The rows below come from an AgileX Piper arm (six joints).
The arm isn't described. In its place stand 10 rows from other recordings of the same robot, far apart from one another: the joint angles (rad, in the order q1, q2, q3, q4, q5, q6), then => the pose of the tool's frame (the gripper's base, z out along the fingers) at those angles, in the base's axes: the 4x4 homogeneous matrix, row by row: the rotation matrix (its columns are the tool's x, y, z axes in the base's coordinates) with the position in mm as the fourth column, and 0 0 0 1 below.
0.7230, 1.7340, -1.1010, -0.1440, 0.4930, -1.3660 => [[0.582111 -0.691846 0.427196 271.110], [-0.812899 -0.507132 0.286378 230.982], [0.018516 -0.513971 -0.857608 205.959], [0 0 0 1]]
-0.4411, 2.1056, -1.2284, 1.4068, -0.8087, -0.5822 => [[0.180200 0.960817 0.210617 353.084], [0.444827 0.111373 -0.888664 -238.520], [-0.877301 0.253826 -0.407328 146.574], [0 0 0 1]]
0.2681, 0.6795, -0.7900, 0.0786, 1.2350, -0.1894 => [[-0.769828 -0.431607 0.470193 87.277], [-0.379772 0.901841 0.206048 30.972], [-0.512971 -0.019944 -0.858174 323.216], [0 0 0 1]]
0.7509, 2.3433, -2.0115, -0.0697, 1.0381, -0.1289 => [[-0.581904 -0.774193 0.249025 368.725], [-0.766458 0.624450 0.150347 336.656], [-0.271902 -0.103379 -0.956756 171.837], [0 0 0 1]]
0.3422, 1.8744, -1.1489, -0.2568, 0.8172, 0.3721 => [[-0.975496 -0.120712 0.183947 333.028], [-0.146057 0.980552 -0.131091 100.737], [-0.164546 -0.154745 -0.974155 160.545], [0 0 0 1]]
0.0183, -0.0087, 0.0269, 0.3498, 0.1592, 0.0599 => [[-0.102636 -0.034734 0.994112 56.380], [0.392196 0.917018 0.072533 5.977], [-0.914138 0.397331 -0.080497 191.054], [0 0 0 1]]
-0.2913, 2.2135, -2.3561, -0.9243, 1.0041, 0.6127 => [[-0.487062 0.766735 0.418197 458.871], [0.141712 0.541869 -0.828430 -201.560], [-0.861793 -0.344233 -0.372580 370.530], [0 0 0 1]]
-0.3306, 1.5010, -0.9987, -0.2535, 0.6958, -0.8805 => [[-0.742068 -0.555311 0.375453 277.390], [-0.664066 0.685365 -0.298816 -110.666], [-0.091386 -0.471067 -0.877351 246.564], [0 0 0 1]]
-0.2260, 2.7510, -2.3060, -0.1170, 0.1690, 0.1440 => [[-0.481933 0.254500 0.838433 581.519], [0.140200 0.966957 -0.212926 -135.541], [-0.864919 0.014932 -0.501690 81.935], [0 0 0 1]]
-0.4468, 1.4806, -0.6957, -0.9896, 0.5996, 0.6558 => [[-0.904161 0.383970 0.187243 214.813], [0.198028 0.765098 -0.612707 -150.513], [-0.378520 -0.516906 -0.767809 193.613], [0 0 0 1]]
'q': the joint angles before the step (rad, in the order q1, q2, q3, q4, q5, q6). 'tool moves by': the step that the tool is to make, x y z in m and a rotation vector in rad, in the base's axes. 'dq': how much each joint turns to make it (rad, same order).
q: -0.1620, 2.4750, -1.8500, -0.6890, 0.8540, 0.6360
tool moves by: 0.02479, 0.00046, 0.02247, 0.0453, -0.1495, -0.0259
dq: 0.0000, 0.0250, -0.1430, 0.0670, -0.0230, 0.0089
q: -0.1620, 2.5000, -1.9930, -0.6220, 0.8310, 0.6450
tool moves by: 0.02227, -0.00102, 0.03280, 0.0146, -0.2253, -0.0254
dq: 0.0000, 0.0000, -0.1060, -0.0150, -0.0890, 0.1011
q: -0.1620, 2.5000, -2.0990, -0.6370, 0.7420, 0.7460
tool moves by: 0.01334, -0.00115, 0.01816, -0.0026, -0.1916, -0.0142
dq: 0.0000, 0.0000, -0.0360, -0.0930, -0.1160, 0.1599
